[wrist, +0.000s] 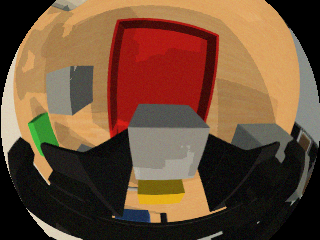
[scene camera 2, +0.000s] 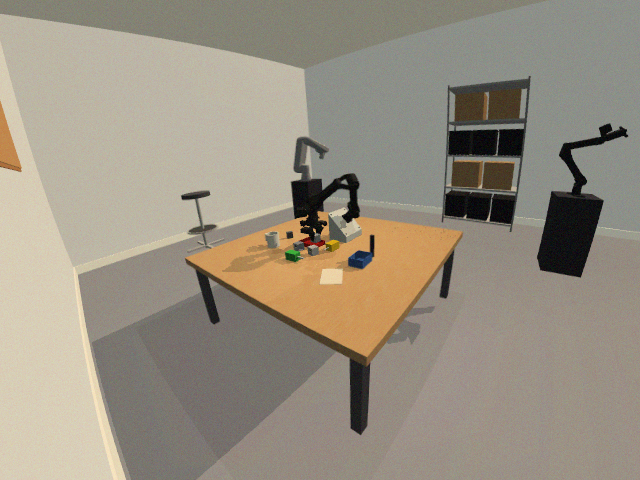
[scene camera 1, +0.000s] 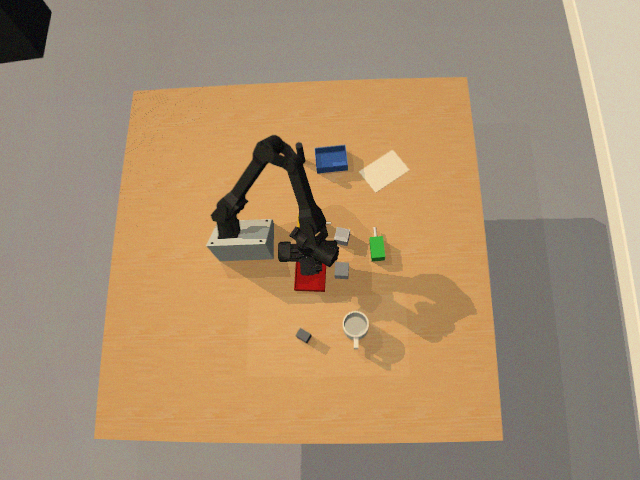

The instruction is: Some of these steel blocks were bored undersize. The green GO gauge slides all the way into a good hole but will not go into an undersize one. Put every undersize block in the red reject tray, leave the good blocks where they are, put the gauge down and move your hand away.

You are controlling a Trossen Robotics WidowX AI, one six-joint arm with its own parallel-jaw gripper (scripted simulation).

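My gripper's there to see, and the wrist view has it too. I can also see a red reject tray, along with a yellow gauge and a paper sheet.
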